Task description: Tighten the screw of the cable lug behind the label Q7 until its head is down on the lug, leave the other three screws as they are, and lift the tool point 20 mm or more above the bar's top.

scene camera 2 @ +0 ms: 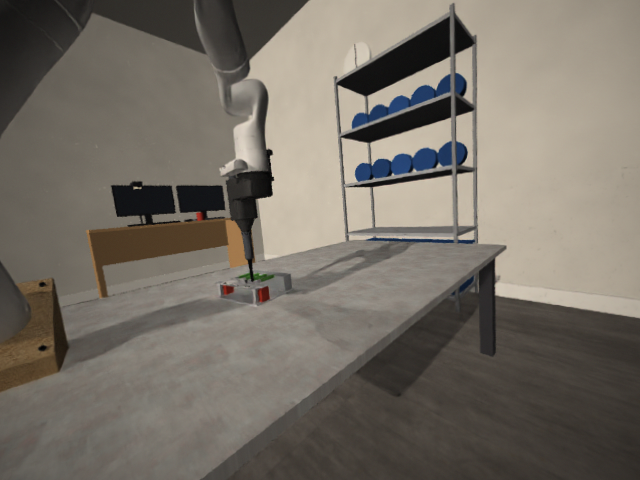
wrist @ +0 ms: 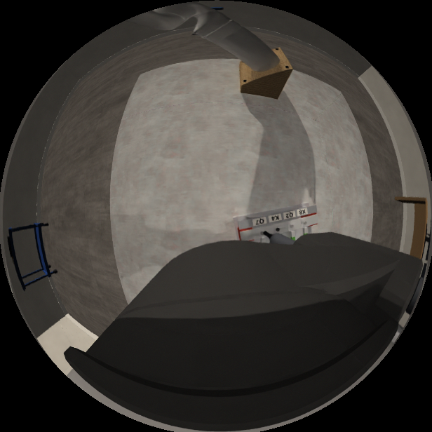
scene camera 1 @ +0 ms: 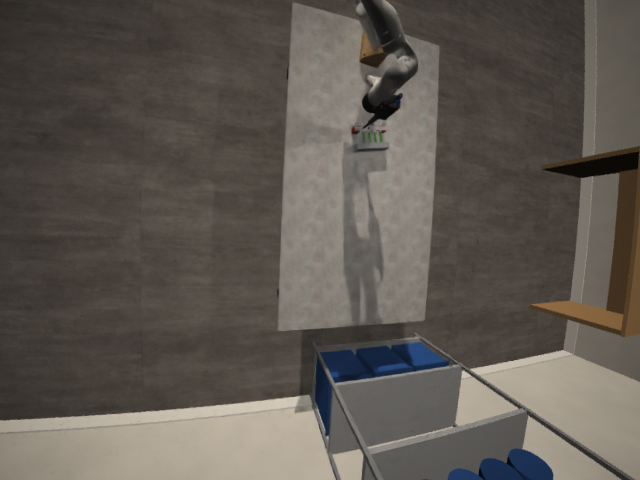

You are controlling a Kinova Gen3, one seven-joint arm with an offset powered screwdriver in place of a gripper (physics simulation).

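Places are measured from the arm's base along level axes (x back, y left, z down), in metres.
Where they show: hand at its tool point: (scene camera 2: 252, 282) (scene camera 1: 363, 128).
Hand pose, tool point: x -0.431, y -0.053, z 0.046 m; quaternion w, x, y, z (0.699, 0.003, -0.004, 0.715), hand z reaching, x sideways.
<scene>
Things, the pixels of their top centre, and the offset from my tool point. "*": a spot on its surface instead. Level surfaces: height alone.
- terminal fixture at its top centre: (scene camera 2: 252, 276) (scene camera 1: 372, 134) dy +0.049, dx -0.028, dz -0.002 m
- screwdriver tip at a spot on its surface: (scene camera 2: 252, 280) (scene camera 1: 363, 127) * dy -0.002, dx +0.001, dz -0.005 m
- table at its surface level: dz +0.048 m
The terminal fixture (scene camera 1: 372, 146) (scene camera 2: 282, 283) (wrist: 240, 220) lies on the table, with red marks at its ends and green cables (scene camera 1: 375, 136) (scene camera 2: 264, 276). In the wrist view its labels read Q7 (wrist: 259, 221), K4 (wrist: 275, 218), Q2 (wrist: 289, 215) and X8 (wrist: 302, 211). My screwdriver tip (scene camera 1: 364, 127) (scene camera 2: 252, 280) (wrist: 265, 233) points down at the lug row, right behind the label Q7. It looks very close to or on the screw there; the bit hides that screw head, so its height cannot be told. A dark round spot (wrist: 277, 229) shows behind K4. The tool has no fingers.
The table (scene camera 1: 320, 232) (scene camera 2: 170, 392) (wrist: 185, 150) carries the arm's wooden base block (scene camera 1: 369, 55) (scene camera 2: 49, 330) (wrist: 267, 87). A shelf rack (scene camera 2: 453, 206) with blue bins stands beyond the table's far end. A wooden desk (scene camera 2: 160, 245) with monitors stands by the wall.
</scene>
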